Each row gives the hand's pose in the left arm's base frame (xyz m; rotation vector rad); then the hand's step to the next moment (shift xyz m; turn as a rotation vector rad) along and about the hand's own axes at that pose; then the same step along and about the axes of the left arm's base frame.
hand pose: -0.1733 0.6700 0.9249 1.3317 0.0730 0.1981
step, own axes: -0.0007 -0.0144 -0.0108 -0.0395 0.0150 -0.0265
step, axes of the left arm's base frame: -0.0010 0.0070 -0.0166 -0.0447 0.0214 0.0059
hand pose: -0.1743 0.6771 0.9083 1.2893 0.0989 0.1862
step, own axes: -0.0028 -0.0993 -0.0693 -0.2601 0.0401 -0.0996
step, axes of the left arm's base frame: -0.0068 0.0386 -0.1146 -0.2760 0.0546 0.0030
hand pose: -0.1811 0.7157 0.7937 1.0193 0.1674 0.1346
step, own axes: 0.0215 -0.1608 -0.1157 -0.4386 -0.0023 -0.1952
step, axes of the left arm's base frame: 0.0032 0.0174 -0.1985 -0.4686 0.0786 -0.0687
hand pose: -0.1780 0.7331 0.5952 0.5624 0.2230 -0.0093
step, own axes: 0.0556 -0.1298 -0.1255 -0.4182 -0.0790 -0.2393
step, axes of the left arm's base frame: 0.0192 -0.0405 -0.1835 -0.4632 0.0381 -0.1498
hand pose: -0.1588 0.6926 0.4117 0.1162 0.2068 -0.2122
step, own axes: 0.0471 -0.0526 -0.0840 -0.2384 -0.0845 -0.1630
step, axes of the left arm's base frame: 0.0174 -0.0489 -0.0967 -0.2778 -0.0130 -0.1149
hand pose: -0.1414 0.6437 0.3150 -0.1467 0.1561 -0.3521
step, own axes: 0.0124 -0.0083 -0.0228 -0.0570 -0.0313 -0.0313
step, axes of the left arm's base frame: 0.0047 -0.0147 -0.0224 -0.0687 -0.0125 -0.0181
